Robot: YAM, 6 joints.
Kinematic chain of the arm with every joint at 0, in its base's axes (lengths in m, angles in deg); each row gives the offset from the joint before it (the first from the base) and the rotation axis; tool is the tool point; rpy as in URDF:
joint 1: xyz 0 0 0.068 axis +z
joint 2: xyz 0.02 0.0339 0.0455 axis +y
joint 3: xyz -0.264 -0.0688 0 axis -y
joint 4: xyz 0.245 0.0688 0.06 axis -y
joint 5: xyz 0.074 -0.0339 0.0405 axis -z
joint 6: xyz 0.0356 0 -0.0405 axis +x
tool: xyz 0 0 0 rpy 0 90 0
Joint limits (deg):
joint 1: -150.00..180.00
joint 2: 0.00..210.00
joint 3: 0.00..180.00
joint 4: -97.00..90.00
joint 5: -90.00..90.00
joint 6: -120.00..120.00
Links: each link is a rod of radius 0.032 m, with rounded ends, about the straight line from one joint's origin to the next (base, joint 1, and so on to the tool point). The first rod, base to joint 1, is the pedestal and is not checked.
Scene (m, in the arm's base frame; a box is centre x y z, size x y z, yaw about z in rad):
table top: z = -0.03
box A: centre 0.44 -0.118 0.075 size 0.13 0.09 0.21 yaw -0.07
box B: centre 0.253 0.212 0 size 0.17 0.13 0.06 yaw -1.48
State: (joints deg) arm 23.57 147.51 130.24 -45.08 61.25 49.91
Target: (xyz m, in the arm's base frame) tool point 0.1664 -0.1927 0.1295
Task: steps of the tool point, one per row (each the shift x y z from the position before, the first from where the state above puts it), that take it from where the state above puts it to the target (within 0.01 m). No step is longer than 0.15 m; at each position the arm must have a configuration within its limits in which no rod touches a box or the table.
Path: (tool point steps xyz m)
1: -0.0257 -0.0327 0.1145
2: -0.0509 -0.0386 0.1021
3: -0.0735 -0.0407 0.0842
4: -0.0916 -0.0391 0.0621
5: -0.1042 -0.0345 0.0369
6: -0.1106 -0.0272 0.0101
7: 0.1122 -0.0076 -0.0563
8: 0.0748 -0.0436 -0.0885
9: 0.0227 -0.0567 -0.1049
10: -0.0280 -0.0445 -0.1038
11: -0.0632 -0.0135 -0.0861

